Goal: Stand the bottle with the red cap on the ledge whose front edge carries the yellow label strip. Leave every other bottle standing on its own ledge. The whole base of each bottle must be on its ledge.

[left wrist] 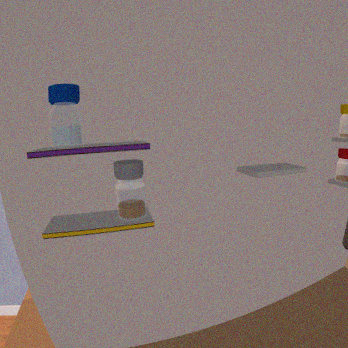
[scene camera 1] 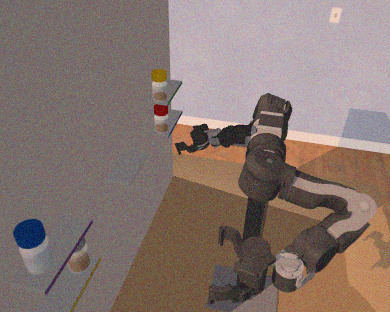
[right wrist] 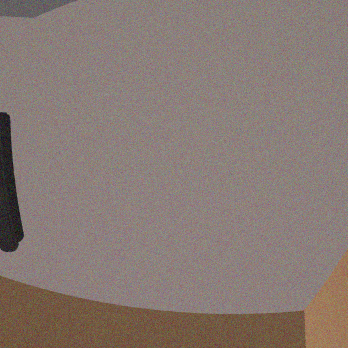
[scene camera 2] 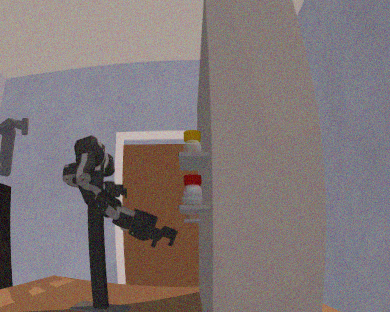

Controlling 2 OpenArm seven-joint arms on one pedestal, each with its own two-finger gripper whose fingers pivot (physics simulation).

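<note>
The red-capped bottle [scene camera 1: 161, 121] [scene camera 2: 192, 192] [left wrist: 343, 167] stands upright on a ledge [scene camera 1: 175, 123] [scene camera 2: 195, 208] with a blue front strip; it does not show in the right wrist view. The yellow-strip ledge [scene camera 1: 86, 284] [left wrist: 75, 223] holds a grey-capped bottle [scene camera 1: 79, 260] [left wrist: 131, 194] near its right end in the left wrist view. My right gripper [scene camera 1: 188, 140] [scene camera 2: 164, 243] is open and empty, apart from the red-capped bottle and lower than its ledge; one finger shows at the right wrist view's left edge. My left gripper [scene camera 1: 218, 264] is open and empty, away from the ledges.
A blue-capped bottle [scene camera 1: 35, 255] [left wrist: 66, 121] stands on the purple-strip ledge [scene camera 1: 69, 257] [left wrist: 89, 150], above the yellow-strip one. A yellow-capped bottle [scene camera 1: 160, 89] [scene camera 2: 192, 144] [left wrist: 344, 122] stands on the ledge [scene camera 1: 173, 91] [scene camera 2: 195, 161] above the red-capped bottle. A bare ledge [scene camera 1: 125, 167] [left wrist: 271, 170] lies between the groups.
</note>
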